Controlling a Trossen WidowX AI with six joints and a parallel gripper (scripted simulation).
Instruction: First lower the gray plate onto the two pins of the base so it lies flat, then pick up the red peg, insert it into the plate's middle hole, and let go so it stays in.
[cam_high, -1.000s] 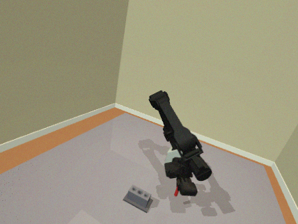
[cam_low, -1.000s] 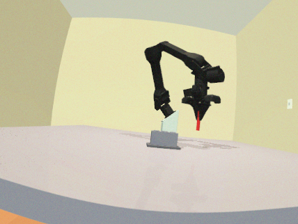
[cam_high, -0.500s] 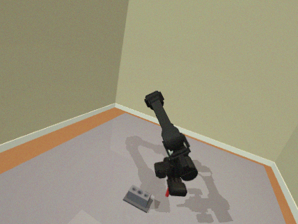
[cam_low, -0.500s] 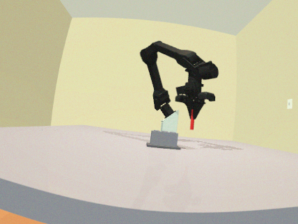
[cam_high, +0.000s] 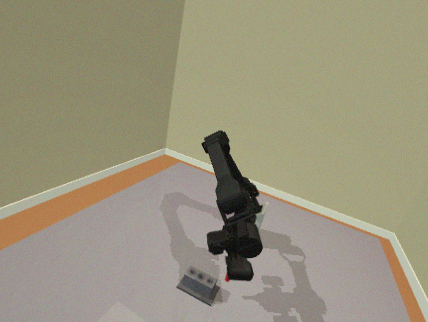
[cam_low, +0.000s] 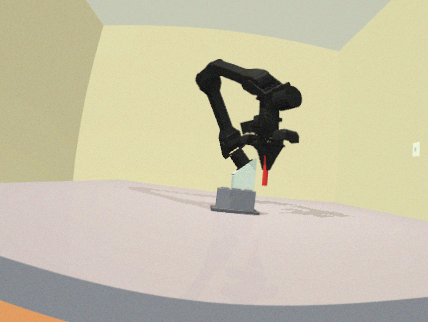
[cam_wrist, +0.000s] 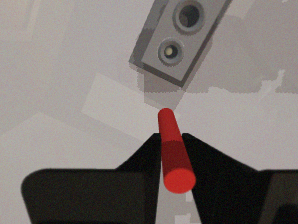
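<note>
Right now my gripper tip is 8 cm to the left of the gray plate, 7 cm above it and 2 cm short of it. From my gripper tip the other things lie so: pin base: 11 cm below, 8 cm to the right, 1 cm ahead; red peg: right at my gripper tip.
</note>
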